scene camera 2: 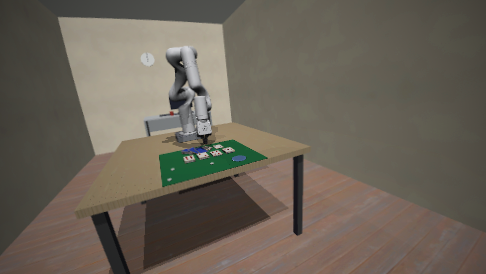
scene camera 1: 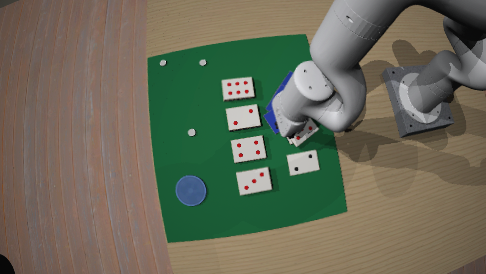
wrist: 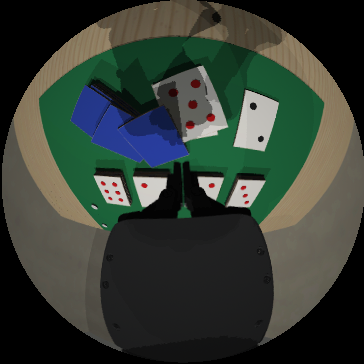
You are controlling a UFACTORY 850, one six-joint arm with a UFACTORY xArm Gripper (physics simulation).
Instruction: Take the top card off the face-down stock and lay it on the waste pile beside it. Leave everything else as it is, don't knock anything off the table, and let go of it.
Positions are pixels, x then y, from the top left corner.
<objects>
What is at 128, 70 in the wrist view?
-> A green mat.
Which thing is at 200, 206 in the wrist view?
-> My gripper.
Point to a green mat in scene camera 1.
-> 183, 95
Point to a green mat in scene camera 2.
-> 183, 172
</objects>
